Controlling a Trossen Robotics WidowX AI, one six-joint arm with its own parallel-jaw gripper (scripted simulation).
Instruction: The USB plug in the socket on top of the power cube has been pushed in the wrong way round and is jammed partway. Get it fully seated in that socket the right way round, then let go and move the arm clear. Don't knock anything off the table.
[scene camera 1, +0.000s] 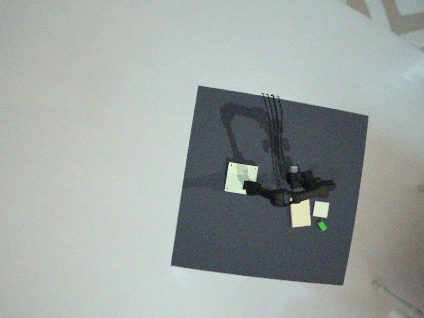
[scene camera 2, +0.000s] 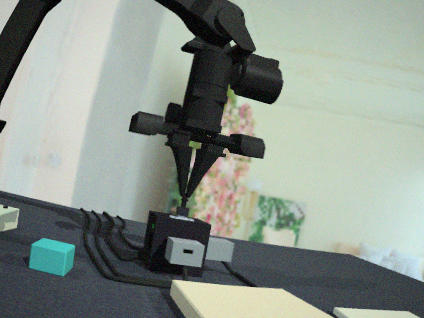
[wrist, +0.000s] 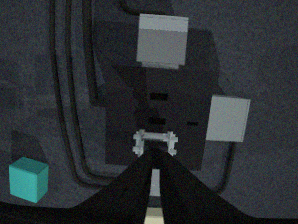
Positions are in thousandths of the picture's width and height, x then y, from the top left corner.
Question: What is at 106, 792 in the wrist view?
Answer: A teal block.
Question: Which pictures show the teal block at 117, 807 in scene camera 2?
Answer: Scene camera 2 and the wrist view only.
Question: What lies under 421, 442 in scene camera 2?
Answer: The gripper.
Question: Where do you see the gripper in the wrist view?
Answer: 525, 708
